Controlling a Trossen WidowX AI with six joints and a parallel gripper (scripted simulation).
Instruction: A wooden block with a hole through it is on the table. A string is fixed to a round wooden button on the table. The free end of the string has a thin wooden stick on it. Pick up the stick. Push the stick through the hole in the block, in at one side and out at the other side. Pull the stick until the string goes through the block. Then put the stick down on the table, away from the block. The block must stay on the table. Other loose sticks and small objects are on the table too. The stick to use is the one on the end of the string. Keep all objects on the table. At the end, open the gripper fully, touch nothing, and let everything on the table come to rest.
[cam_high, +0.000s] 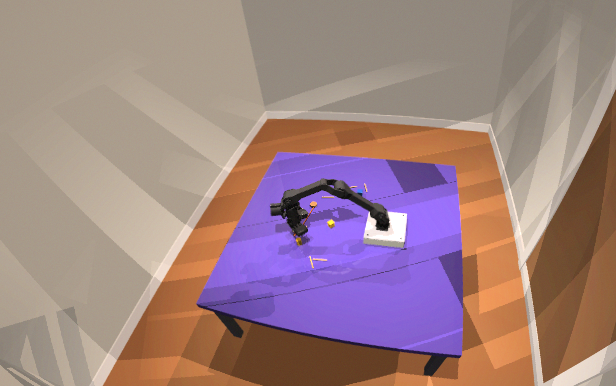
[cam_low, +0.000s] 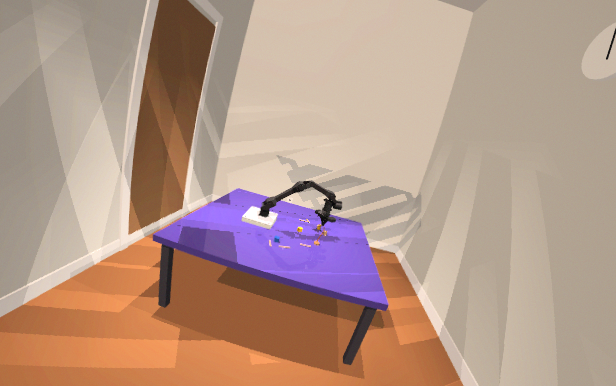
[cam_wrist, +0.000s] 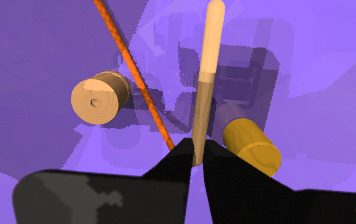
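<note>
Now: the yellow cylinder 20 mm behind my gripper tip, 40 mm to the left of it and 30 mm below it. Also, from my gripper tip: yellow wooden block (160 mm behind, 130 mm to the right, 30 mm below); then tan cylinder (40 mm ahead, 50 mm to the right, 30 mm below); then thin wooden stick (10 mm behind, 10 mm to the right).
</note>
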